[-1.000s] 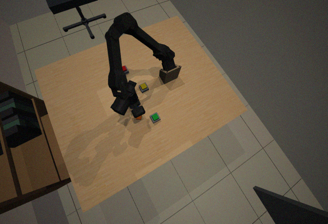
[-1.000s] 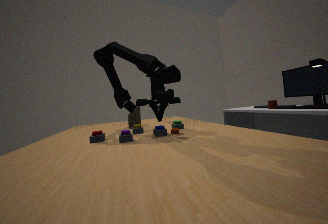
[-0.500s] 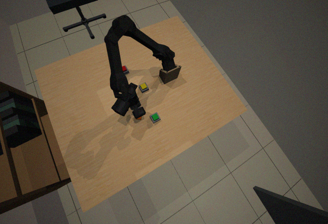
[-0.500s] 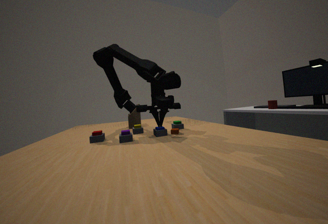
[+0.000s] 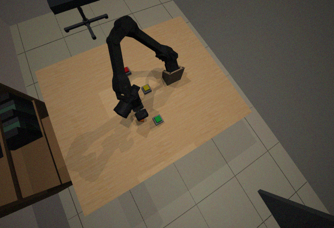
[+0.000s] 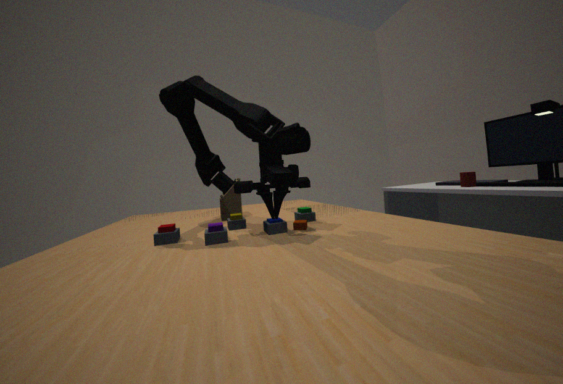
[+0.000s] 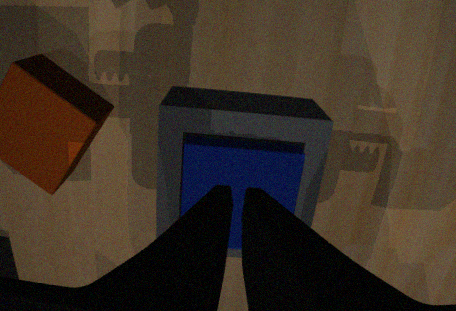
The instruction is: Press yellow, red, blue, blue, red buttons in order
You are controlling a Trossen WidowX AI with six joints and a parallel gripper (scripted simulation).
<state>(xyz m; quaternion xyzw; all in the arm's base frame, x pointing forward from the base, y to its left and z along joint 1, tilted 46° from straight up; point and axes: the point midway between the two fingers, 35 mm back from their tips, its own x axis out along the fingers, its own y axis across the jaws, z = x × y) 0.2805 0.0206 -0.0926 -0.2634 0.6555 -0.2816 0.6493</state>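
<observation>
Now: gripper tip 10 mm above the blue button. Also, from my gripper tip: green button 70 mm behind, 120 mm to the left; then small orange block 10 mm ahead, 60 mm to the left, 20 mm below; then yellow button 100 mm behind, 80 mm to the right.
</observation>
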